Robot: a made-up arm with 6 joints. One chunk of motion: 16 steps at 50 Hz.
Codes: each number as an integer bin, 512 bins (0 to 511) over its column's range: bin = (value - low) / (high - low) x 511, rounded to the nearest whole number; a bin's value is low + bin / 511 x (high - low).
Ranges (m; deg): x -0.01..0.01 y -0.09..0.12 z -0.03..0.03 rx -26..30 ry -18..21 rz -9..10
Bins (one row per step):
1: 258 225 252 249 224 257
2: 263 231 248 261 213 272
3: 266 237 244 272 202 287
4: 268 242 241 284 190 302
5: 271 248 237 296 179 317
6: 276 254 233 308 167 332
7: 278 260 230 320 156 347
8: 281 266 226 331 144 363
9: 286 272 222 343 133 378
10: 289 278 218 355 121 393
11: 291 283 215 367 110 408
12: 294 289 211 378 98 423
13: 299 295 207 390 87 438
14: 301 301 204 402 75 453
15: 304 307 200 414 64 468
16: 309 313 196 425 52 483
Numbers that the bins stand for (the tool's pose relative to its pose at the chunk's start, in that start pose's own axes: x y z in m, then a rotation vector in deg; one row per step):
1: 0.0001 0.0025 -0.0004 1.29 -0.90 0.56
2: 0.0003 0.0049 -0.0009 2.60 -1.74 1.11
3: 0.0004 0.0074 -0.0014 3.81 -2.58 1.67
4: 0.0005 0.0095 -0.0017 5.12 -3.50 2.23
5: 0.0006 0.0119 -0.0022 6.44 -4.34 2.79
6: 0.0008 0.0144 -0.0026 7.75 -5.25 3.34
7: 0.0009 0.0168 -0.0030 9.07 -6.09 3.90
8: 0.0010 0.0193 -0.0035 10.27 -7.01 4.50
9: 0.0012 0.0218 -0.0039 11.59 -7.85 5.05
10: 0.0013 0.0242 -0.0044 12.90 -8.77 5.61
11: 0.0014 0.0263 -0.0048 14.22 -9.60 6.17
12: 0.0015 0.0288 -0.0052 15.42 -10.52 6.73
13: 0.0017 0.0312 -0.0057 16.74 -11.36 7.29
14: 0.0018 0.0337 -0.0060 18.05 -12.28 7.84
15: 0.0019 0.0362 -0.0065 19.37 -13.12 8.40
16: 0.0021 0.0386 -0.0070 20.58 -14.03 8.96

